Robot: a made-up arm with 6 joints.
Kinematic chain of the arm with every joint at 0, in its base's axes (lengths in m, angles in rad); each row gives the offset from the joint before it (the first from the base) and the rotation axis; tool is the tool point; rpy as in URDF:
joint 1: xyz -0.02 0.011 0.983 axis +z
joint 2: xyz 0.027 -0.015 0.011 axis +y
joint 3: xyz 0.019 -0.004 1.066 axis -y
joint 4: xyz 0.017 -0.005 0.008 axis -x
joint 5: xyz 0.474 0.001 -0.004 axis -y
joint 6: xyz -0.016 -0.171 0 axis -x
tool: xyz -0.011 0.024 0.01 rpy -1.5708 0 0
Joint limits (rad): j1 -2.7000..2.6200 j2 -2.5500..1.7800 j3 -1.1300..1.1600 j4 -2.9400..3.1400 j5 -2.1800..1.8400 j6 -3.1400..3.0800
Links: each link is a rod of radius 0.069 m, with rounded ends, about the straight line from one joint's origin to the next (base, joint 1, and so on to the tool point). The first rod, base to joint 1, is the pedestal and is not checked.
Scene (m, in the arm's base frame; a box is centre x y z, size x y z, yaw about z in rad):
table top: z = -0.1
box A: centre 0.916 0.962 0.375 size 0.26 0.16 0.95 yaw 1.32
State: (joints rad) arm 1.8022 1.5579 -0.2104 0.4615 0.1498 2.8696
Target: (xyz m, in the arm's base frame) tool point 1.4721 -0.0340 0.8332
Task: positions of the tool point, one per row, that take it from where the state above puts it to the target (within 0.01 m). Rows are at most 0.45 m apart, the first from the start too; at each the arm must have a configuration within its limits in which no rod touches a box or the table.
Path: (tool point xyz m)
1: 0.0482 1.1738 0.7542
2: 0.1749 1.1819 0.9993
3: 0.2967 1.1251 1.2419
4: 0.6228 1.0845 1.1690
5: 0.9390 0.9356 1.0907
6: 1.2072 0.6845 1.0080
7: 1.3933 0.3509 0.9218
8: 1.4721 -0.0340 0.8332

